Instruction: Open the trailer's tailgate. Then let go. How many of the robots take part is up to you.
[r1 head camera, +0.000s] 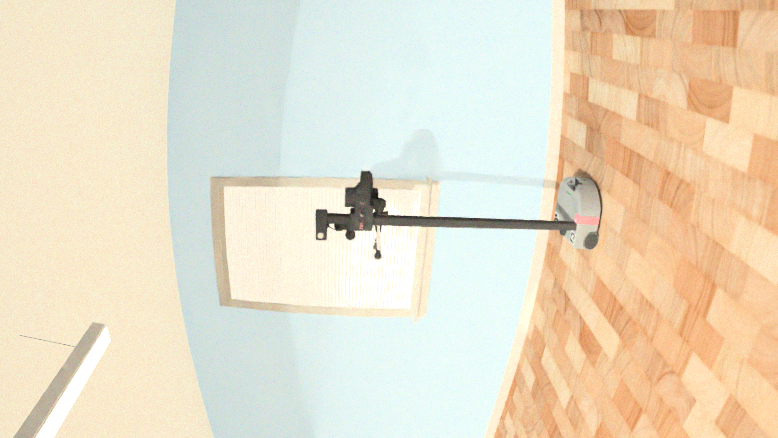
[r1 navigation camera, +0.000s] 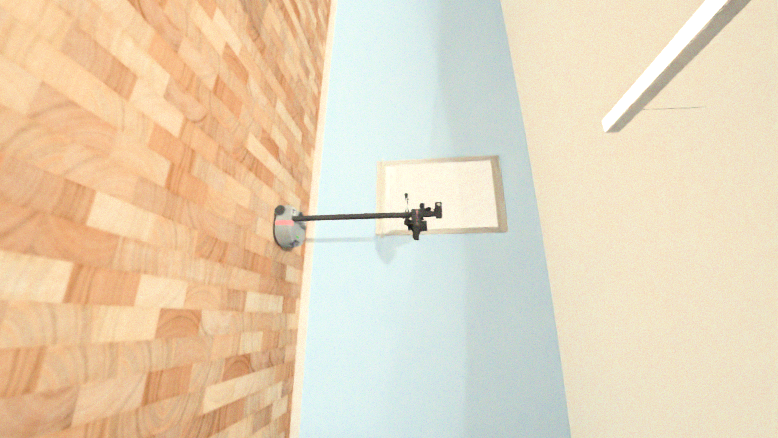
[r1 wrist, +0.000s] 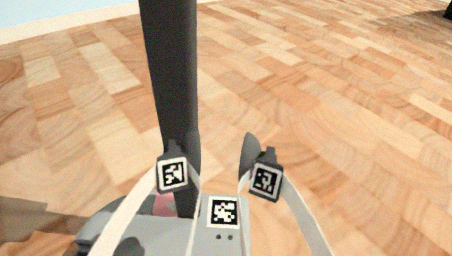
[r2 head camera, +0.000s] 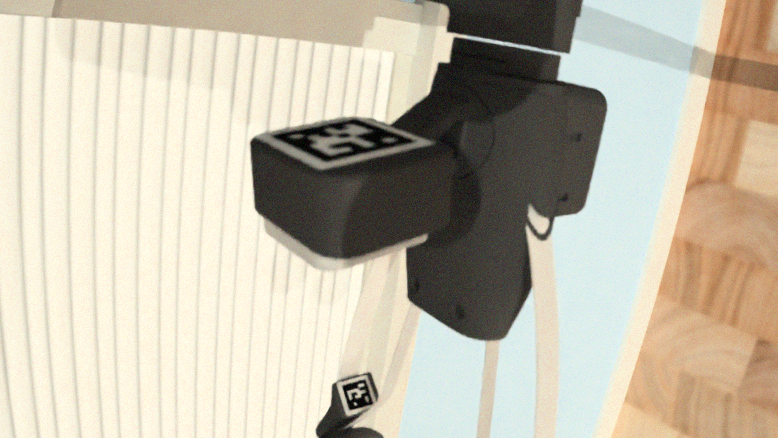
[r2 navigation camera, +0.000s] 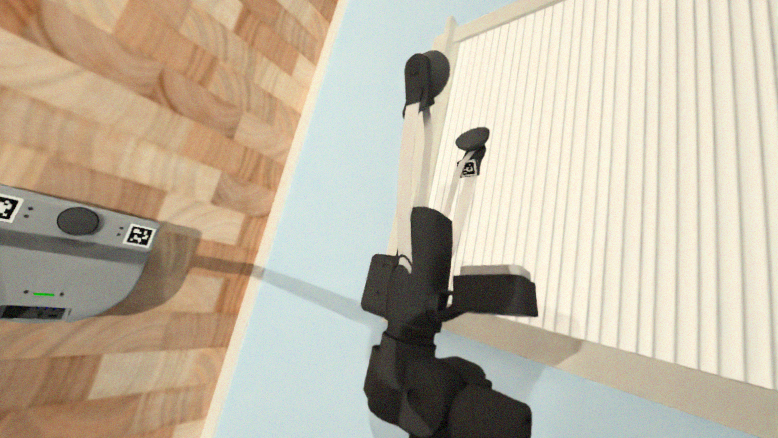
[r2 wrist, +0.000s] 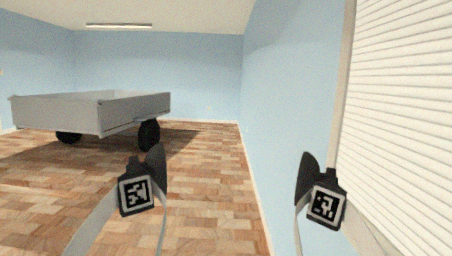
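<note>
The grey trailer (r2 wrist: 57, 114) stands across the room at left in the r2 wrist view, on black wheels. Its visible side and end panels are upright; I cannot tell which one is the tailgate. The trailer does not show in either head view. My r2 gripper (r2 wrist: 231, 172) (r2 navigation camera: 452, 106) is open and empty, high beside the window blind, far from the trailer. One r2 fingertip shows at the bottom of the r2 head view. My r1 gripper (r1 wrist: 221, 157) is open, its fingers moderately apart with nothing between them, above r1's own base (r1 wrist: 150, 232).
Robot r2 (r1 head camera: 578, 209) (r1 navigation camera: 289, 225) stands by the blue wall, in front of the window (r1 head camera: 321, 311) (r1 navigation camera: 501, 195). Its base (r2 navigation camera: 65, 266) is near the skirting. R1's dark mast (r1 wrist: 172, 75) rises close behind its fingers. A dark object (r1 wrist: 449, 11) shows at the r1 wrist view's top right.
</note>
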